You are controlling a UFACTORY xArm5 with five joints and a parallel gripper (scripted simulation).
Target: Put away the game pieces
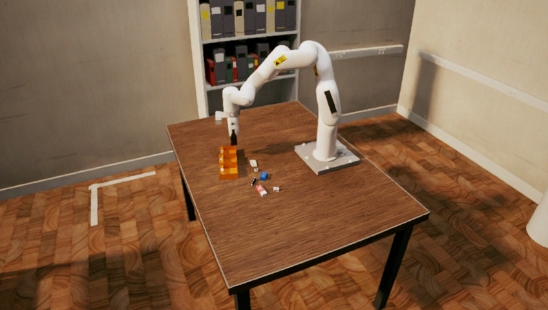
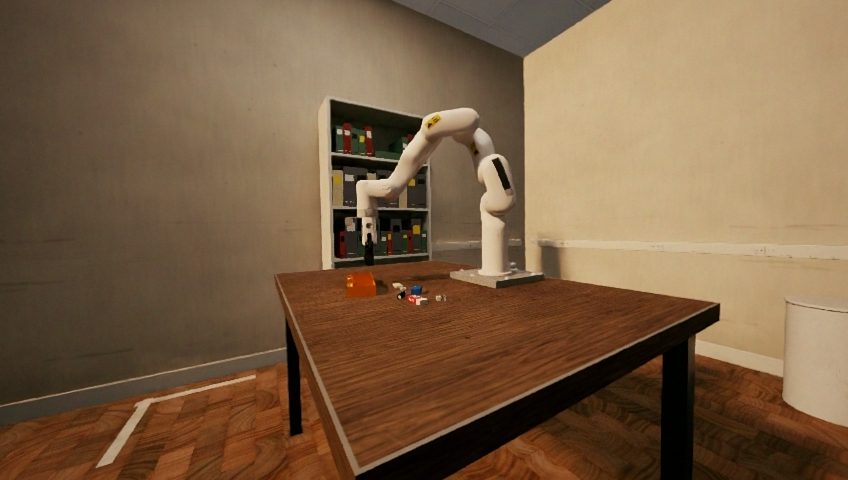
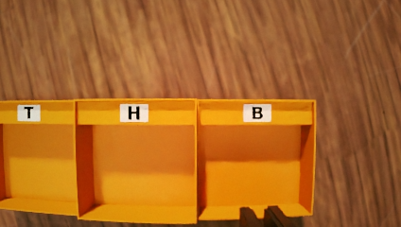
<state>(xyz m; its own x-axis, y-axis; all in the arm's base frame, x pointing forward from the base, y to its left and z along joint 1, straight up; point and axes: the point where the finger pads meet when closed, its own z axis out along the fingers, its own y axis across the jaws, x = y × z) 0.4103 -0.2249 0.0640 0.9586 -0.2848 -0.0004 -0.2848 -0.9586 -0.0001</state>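
The white die is 6 cm behind my hand, 11 cm to the left of it and 8 cm below it. From my hand the other things lie so: black piece (26 cm to the left, 8 cm below); then blue piece (7 cm behind, 23 cm to the left, 8 cm below); then orange block (6 cm ahead, 6 cm to the left, 7 cm below).
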